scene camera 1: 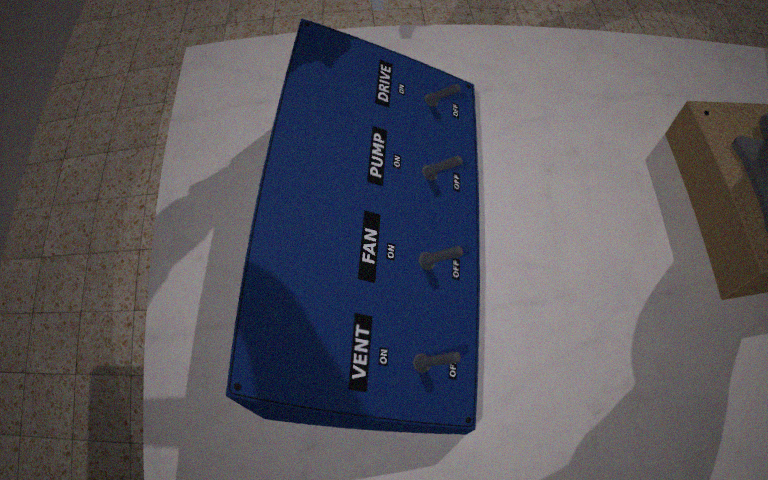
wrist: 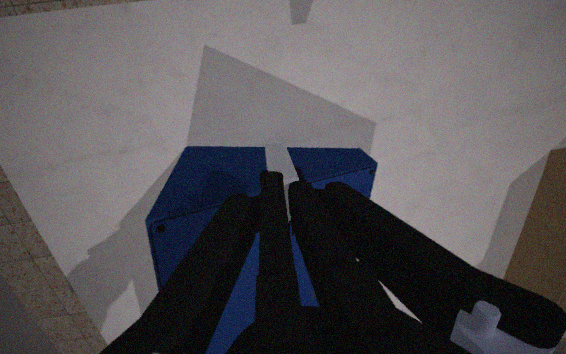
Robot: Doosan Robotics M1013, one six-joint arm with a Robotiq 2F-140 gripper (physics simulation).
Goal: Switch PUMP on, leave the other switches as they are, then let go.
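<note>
Gripper, mine (wrist: pixel 275 160). Blue switch panel (scene camera 1: pixel 338 305), also in the wrist view (wrist: pixel 204 177).
</note>
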